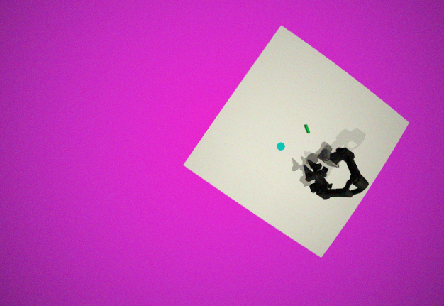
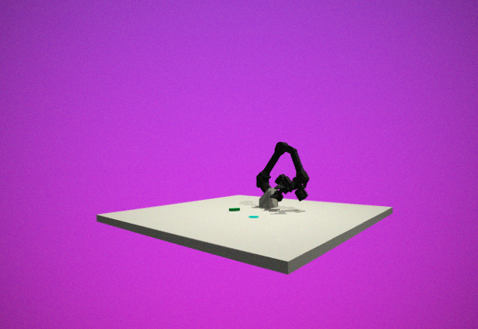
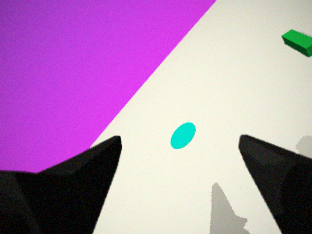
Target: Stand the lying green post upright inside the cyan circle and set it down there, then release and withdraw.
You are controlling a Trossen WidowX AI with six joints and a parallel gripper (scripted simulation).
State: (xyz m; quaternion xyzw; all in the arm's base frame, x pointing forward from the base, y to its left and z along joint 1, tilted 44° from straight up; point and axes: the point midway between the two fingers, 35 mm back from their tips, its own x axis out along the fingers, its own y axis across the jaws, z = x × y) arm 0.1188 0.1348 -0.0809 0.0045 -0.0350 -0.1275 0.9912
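My gripper tip is now 100 mm short of the green post, 220 mm to the left of it and 110 mm above it. The rest, counted from my gripper tip: cyan circle: 170 mm ahead, 10 mm to the left, 120 mm below.
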